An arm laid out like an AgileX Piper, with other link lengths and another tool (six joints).
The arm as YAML. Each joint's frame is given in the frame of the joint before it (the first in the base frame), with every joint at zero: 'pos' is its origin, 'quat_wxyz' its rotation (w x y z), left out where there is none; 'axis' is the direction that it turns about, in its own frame. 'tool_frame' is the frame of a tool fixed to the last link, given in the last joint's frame.
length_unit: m
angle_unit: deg
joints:
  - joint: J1
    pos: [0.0, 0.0, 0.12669]
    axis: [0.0, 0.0, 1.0]
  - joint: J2
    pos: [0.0, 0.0, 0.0]
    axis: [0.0, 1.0, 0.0]
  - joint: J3
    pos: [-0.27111, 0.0, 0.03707]
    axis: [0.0, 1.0, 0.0]
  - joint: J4
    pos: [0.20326, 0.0, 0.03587]
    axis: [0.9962, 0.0, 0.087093]
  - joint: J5
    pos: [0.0, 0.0, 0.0]
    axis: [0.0, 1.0, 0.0]
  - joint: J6
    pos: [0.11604, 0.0, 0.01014]
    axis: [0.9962, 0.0, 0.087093]
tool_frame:
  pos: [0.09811, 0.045, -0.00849]
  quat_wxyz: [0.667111, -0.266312, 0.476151, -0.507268]
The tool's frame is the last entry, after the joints.
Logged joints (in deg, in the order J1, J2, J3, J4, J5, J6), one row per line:
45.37 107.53 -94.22 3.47 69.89 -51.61
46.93 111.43 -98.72 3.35 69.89 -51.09
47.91 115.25 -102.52 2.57 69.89 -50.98
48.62 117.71 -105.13 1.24 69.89 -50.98
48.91 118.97 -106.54 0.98 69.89 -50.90
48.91 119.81 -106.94 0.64 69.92 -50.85
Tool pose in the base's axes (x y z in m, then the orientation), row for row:
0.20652 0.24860 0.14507 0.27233 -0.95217 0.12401 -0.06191
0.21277 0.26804 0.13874 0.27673 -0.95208 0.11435 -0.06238
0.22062 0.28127 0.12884 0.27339 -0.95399 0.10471 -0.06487
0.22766 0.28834 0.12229 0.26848 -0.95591 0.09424 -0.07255
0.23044 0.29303 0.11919 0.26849 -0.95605 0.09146 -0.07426
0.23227 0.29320 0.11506 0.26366 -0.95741 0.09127 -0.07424
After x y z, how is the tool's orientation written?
As a quaternion, w x y z.
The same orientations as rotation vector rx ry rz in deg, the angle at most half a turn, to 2 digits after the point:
-146.85 19.13 -9.55
-146.50 17.60 -9.60
-147.05 16.14 -10.00
-147.71 14.56 -11.21
-147.73 14.13 -11.48
-148.31 14.14 -11.50

